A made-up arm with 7 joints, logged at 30 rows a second.
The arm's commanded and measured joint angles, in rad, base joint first. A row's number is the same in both.
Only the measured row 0 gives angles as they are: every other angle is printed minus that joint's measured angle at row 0.
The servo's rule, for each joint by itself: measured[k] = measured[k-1] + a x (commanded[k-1-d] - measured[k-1]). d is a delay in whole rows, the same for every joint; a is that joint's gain. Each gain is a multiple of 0.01, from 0.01 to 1. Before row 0 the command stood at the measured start. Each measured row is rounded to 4 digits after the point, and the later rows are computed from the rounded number. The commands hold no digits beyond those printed.
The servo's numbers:
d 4
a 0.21 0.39 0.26 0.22 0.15 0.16 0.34
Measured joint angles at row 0:
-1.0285 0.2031 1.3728 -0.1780 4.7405 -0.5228 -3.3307
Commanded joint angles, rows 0 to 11:
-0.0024 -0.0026 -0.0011 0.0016 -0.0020 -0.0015 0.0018
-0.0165 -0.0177 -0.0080 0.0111 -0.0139 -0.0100 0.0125
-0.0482 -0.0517 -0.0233 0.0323 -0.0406 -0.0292 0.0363
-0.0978 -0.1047 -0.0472 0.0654 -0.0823 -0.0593 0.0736
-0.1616 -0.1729 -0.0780 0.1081 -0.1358 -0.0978 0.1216
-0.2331 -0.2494 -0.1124 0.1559 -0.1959 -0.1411 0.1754
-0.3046 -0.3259 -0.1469 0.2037 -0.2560 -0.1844 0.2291
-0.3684 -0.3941 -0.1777 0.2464 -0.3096 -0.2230 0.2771
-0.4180 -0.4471 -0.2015 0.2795 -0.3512 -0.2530 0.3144
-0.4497 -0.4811 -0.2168 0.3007 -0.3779 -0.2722 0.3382
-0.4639 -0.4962 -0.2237 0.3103 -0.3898 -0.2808 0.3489
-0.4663 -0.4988 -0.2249 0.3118 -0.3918 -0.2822 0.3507
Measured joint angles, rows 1 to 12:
0.0000 0.0000 0.0000 0.0000 0.0000 0.0000 0.0000
0.0000 0.0000 0.0000 0.0000 0.0000 0.0000 0.0000
0.0000 0.0000 0.0000 0.0000 0.0000 0.0000 0.0000
0.0000 0.0000 0.0000 0.0000 0.0000 0.0000 0.0000
-0.0005 -0.0010 -0.0003 0.0004 -0.0003 -0.0002 0.0006
-0.0039 -0.0075 -0.0023 0.0028 -0.0023 -0.0018 0.0046
-0.0132 -0.0247 -0.0078 0.0093 -0.0080 -0.0062 0.0154
-0.0310 -0.0559 -0.0180 0.0216 -0.0191 -0.0147 0.0352
-0.0584 -0.1015 -0.0336 0.0406 -0.0366 -0.0280 0.0646
-0.0951 -0.1592 -0.0541 0.0660 -0.0605 -0.0461 0.1023
-0.1391 -0.2242 -0.0782 0.0963 -0.0898 -0.0682 0.1454
-0.1873 -0.2905 -0.1041 0.1293 -0.1228 -0.0930 0.1902

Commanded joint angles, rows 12 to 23:
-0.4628 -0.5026 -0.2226 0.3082 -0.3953 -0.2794 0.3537
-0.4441 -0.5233 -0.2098 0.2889 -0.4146 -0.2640 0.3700
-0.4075 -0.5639 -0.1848 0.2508 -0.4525 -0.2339 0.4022
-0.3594 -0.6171 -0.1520 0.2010 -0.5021 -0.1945 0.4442
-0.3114 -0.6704 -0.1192 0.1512 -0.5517 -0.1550 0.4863
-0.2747 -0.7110 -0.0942 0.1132 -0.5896 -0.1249 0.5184
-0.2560 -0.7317 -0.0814 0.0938 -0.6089 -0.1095 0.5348
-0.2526 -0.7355 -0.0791 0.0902 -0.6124 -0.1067 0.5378
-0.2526 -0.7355 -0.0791 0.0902 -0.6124 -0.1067 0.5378
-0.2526 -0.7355 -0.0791 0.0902 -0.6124 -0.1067 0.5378
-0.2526 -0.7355 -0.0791 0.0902 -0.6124 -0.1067 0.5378
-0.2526 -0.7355 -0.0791 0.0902 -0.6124 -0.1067 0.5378
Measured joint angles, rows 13 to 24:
-0.2357 -0.3516 -0.1294 0.1623 -0.1571 -0.1186 0.2324
-0.2806 -0.4021 -0.1521 0.1927 -0.1902 -0.1432 0.2684
-0.3191 -0.4388 -0.1707 0.2186 -0.2201 -0.1652 0.2958
-0.3500 -0.4622 -0.1848 0.2391 -0.2459 -0.1839 0.3145
-0.3737 -0.4780 -0.1946 0.2543 -0.2683 -0.1992 0.3278
-0.3885 -0.4957 -0.1986 0.2619 -0.2902 -0.2096 0.3421
-0.3925 -0.5223 -0.1950 0.2595 -0.3145 -0.2135 0.3625
-0.3855 -0.5593 -0.1838 0.2466 -0.3426 -0.2105 0.3903
-0.3699 -0.6026 -0.1670 0.2256 -0.3740 -0.2016 0.4229
-0.3499 -0.6449 -0.1481 0.2009 -0.4063 -0.1893 0.4554
-0.3302 -0.6788 -0.1308 0.1773 -0.4367 -0.1765 0.4824
-0.3139 -0.7009 -0.1174 0.1581 -0.4631 -0.1653 0.5012

